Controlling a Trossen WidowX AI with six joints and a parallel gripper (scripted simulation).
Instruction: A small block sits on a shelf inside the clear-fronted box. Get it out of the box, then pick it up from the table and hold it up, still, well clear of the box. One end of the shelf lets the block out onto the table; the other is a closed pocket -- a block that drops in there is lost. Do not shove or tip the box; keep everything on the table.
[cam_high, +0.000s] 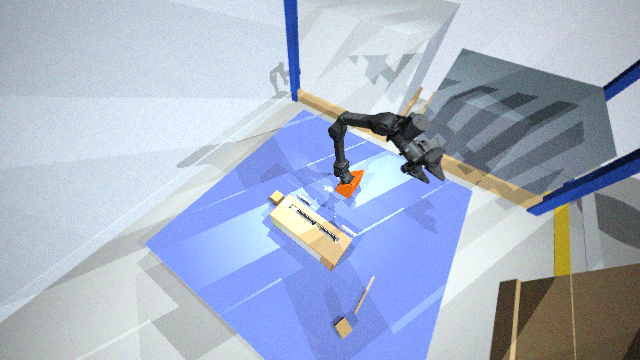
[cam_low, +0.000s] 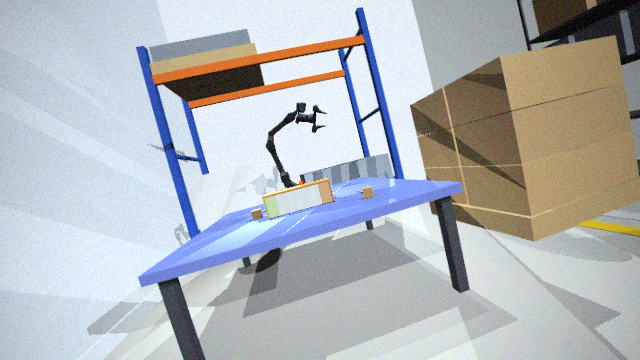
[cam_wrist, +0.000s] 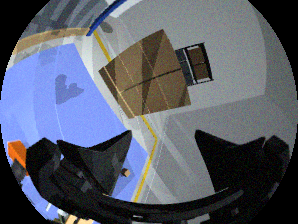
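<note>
My gripper tip is 45 cm above the tan box, 33 cm to the left of it and 20 cm short of it. The rest, counted from my gripper tip: thin tan stick: 51 cm below, 32 cm ahead, 2 cm to the left.
</note>
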